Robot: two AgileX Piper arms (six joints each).
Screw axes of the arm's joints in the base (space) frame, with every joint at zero. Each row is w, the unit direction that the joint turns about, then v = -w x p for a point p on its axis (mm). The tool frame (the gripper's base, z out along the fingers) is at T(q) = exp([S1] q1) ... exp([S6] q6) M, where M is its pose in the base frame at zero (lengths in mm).
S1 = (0, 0, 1, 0.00, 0.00, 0.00)
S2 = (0, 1, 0, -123.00, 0.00, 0.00)
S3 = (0, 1, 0, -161.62, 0.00, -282.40)
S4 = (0.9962, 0, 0.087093, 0.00, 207.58, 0.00)
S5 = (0, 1, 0, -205.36, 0.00, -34.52)
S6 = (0.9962, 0, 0.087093, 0.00, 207.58, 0.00)
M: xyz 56.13 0.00 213.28 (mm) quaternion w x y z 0.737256 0 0.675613 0
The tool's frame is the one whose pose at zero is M.
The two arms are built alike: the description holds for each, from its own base.
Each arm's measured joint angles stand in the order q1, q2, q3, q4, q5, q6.
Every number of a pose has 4 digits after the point.
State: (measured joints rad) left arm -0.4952 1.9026 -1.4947 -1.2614 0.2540 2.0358; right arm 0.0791 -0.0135 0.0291 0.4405 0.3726 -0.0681
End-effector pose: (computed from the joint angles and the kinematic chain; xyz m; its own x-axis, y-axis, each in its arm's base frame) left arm 0.3898 -0.2353 0.2849 0.2204 0.6601 -0.7181 0.7058 0.4002 0.5845; right arm 0.0510 0.0182 0.1738 -0.3256 0.3099 -0.8933 -0.1243 0.9225 0.3654
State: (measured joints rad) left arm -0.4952 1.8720 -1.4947 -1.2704 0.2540 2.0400; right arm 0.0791 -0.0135 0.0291 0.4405 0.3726 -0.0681
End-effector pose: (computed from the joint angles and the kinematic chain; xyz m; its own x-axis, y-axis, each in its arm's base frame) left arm 0.3853 -0.2329 0.2989 0.2380 0.6465 -0.7248 0.6903 0.4124 0.5946; right arm 0.0510 0.0182 0.1738 -0.3256 0.3099 -0.8933 -0.1243 0.9225 0.3654
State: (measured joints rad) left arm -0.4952 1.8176 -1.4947 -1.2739 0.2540 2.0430; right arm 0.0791 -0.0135 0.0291 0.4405 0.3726 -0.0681
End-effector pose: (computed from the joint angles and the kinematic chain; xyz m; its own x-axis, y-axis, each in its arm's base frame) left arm 0.3763 -0.2281 0.3232 0.2731 0.6271 -0.7295 0.6611 0.4285 0.6159; right arm 0.0510 0.0182 0.1738 -0.3256 0.3099 -0.8933 -0.1243 0.9225 0.3654
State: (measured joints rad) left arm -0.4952 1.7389 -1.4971 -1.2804 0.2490 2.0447; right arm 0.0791 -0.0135 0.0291 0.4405 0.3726 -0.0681
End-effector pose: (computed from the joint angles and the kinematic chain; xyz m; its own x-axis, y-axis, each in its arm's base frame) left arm 0.3616 -0.2197 0.3581 0.3219 0.5973 -0.7346 0.6139 0.4590 0.6423; right arm 0.0510 0.0182 0.1738 -0.3256 0.3099 -0.8933 -0.1243 0.9225 0.3654
